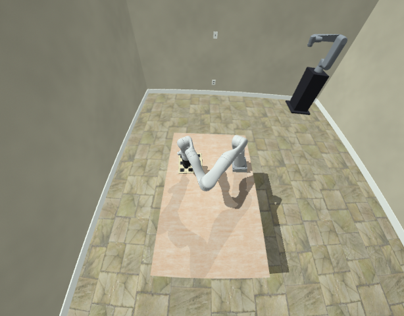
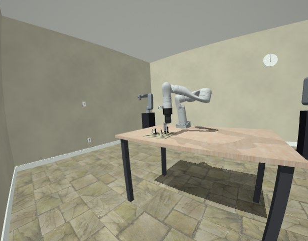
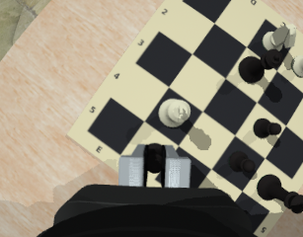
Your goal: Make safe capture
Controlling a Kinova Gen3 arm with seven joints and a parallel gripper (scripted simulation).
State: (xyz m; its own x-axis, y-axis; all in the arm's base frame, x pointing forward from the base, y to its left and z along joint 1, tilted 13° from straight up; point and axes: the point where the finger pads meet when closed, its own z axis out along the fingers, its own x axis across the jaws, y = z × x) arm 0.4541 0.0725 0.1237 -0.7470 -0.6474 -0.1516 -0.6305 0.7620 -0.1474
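Now: hand 1 cm short of the white chess piece, 4 cm to the left of it and 3 cm above it. The rest, counted from my hand: white piece: 2 cm behind, 15 cm to the right, 5 cm below; then chessboard: 3 cm behind, 8 cm to the right, 7 cm below.
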